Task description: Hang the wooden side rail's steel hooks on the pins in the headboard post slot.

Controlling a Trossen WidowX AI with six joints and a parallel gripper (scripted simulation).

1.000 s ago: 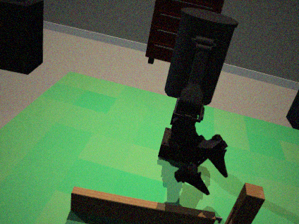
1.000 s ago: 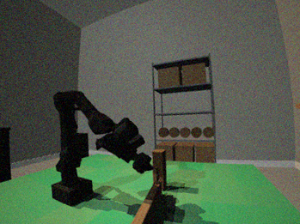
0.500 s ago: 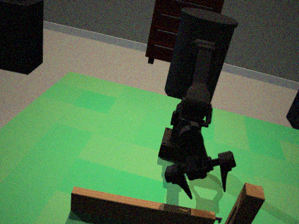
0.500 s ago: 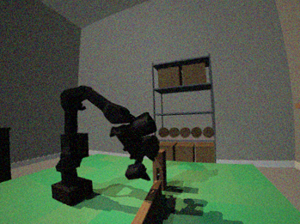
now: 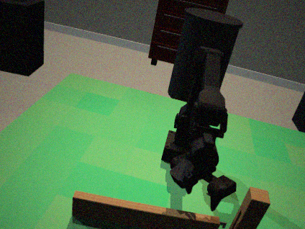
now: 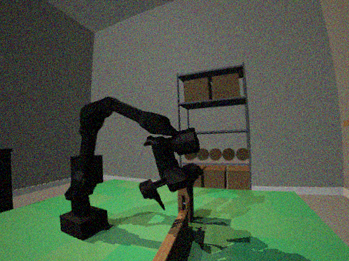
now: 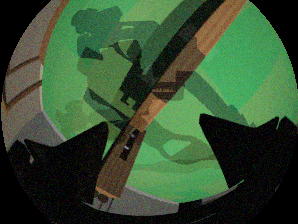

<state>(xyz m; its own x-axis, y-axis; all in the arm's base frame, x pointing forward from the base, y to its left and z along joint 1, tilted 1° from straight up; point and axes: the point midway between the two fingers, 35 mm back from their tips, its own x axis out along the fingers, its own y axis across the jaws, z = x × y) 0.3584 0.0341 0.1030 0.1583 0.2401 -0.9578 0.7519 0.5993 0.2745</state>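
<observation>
Now: the headboard post 140 mm to the left of my gripper tip, 40 mm below it and 10 mm behind it.
</observation>
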